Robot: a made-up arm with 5 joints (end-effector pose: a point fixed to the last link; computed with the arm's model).
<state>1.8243 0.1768 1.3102 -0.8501 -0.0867</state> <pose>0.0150 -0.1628 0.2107 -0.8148 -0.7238 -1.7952</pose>
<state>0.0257 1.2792 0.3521 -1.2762 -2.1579</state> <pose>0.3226 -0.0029 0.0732 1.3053 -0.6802 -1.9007</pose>
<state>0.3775 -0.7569 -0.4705 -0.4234 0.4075</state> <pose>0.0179 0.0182 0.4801 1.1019 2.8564 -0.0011</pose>
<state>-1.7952 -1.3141 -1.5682 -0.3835 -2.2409</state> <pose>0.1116 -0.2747 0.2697 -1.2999 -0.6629 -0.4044</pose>
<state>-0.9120 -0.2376 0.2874 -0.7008 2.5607</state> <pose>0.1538 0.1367 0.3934 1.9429 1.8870 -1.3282</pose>
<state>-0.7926 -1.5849 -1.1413 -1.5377 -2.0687</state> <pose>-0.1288 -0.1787 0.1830 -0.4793 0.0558 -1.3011</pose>
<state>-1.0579 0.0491 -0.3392 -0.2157 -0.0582</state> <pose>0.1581 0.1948 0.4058 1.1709 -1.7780 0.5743</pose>
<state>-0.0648 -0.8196 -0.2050 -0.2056 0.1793</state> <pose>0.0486 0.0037 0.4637 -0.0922 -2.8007 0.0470</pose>
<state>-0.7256 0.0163 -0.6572 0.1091 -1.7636</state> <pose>0.2003 0.1360 0.4350 2.0727 -0.6454 -0.6419</pose>
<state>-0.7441 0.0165 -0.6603 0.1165 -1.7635</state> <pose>0.1978 0.1388 0.4349 2.0721 -0.6243 -0.6333</pose>
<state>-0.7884 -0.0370 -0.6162 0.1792 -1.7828</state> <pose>0.1859 0.1394 0.4345 2.0368 -0.5437 -0.6416</pose>
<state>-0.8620 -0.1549 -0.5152 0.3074 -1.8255</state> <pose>0.1632 0.1347 0.4315 1.9524 -0.4013 -0.6668</pose>
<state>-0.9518 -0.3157 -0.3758 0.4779 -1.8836</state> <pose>0.1351 0.1222 0.4232 1.8245 -0.2362 -0.6985</pose>
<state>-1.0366 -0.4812 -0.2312 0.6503 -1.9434</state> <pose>0.1098 0.1038 0.4094 1.6810 -0.0950 -0.7275</pose>
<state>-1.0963 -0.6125 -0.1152 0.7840 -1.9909</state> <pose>0.0929 0.0864 0.3951 1.5622 -0.0045 -0.7509</pose>
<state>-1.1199 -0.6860 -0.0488 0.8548 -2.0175</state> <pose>0.0852 0.0758 0.3859 1.4973 0.0333 -0.7697</pose>
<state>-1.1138 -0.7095 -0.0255 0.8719 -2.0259</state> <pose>0.0840 0.0720 0.3829 1.4815 0.0347 -0.7856</pose>
